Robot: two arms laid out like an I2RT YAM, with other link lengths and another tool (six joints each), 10 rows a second.
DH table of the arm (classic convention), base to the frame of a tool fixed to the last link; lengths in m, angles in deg. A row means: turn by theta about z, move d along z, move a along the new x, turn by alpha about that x. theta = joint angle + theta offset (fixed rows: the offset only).
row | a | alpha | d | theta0
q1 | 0.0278 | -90 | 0.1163 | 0
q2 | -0.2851 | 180 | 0 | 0
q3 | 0.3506 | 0 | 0 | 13.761
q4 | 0.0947 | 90 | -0.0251 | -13.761
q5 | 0 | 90 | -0.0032 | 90
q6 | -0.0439 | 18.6 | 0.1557 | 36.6
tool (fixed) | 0 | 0 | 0.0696 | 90
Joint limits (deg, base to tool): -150..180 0..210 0..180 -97..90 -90..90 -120..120
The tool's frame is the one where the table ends.
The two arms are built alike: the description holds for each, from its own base.
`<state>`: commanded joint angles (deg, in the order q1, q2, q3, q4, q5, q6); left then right.
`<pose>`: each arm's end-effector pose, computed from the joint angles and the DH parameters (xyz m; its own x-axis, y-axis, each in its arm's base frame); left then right.
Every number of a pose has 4 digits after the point.
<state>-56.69 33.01 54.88 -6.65 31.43 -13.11 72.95 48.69 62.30 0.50 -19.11 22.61</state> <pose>0.1404 -0.3296 0.5943 0.5043 -0.4833 -0.7156 0.8500 0.1316 0.5102 0.0302 0.4427 0.6162 -0.7907 0.4016 -0.4620 -0.5715 -0.2138 0.7923</pose>
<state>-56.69 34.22 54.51 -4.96 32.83 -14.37 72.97 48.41 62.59 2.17 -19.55 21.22</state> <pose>0.1407 -0.3379 0.5908 0.4796 -0.4960 -0.7239 0.8609 0.1063 0.4975 0.0250 0.4352 0.6289 -0.7742 0.4180 -0.4753 -0.5997 -0.2443 0.7620</pose>
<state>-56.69 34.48 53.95 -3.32 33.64 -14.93 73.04 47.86 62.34 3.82 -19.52 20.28</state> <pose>0.1390 -0.3400 0.5910 0.4727 -0.5106 -0.7182 0.8617 0.0975 0.4979 0.0215 0.4279 0.6378 -0.7603 0.4370 -0.4806 -0.6199 -0.2671 0.7378</pose>
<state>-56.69 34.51 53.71 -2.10 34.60 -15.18 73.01 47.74 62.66 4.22 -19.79 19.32</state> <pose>0.1349 -0.3397 0.5937 0.4702 -0.5265 -0.7083 0.8589 0.0883 0.5045 0.0188 0.4242 0.6434 -0.7493 0.4449 -0.4905 -0.6360 -0.2771 0.7203</pose>
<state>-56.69 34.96 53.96 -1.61 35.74 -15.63 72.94 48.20 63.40 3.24 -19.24 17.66</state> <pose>0.1316 -0.3415 0.5951 0.4591 -0.5366 -0.7080 0.8605 0.0706 0.5045 0.0208 0.4268 0.6431 -0.7302 0.4545 -0.5101 -0.6561 -0.2582 0.7091</pose>
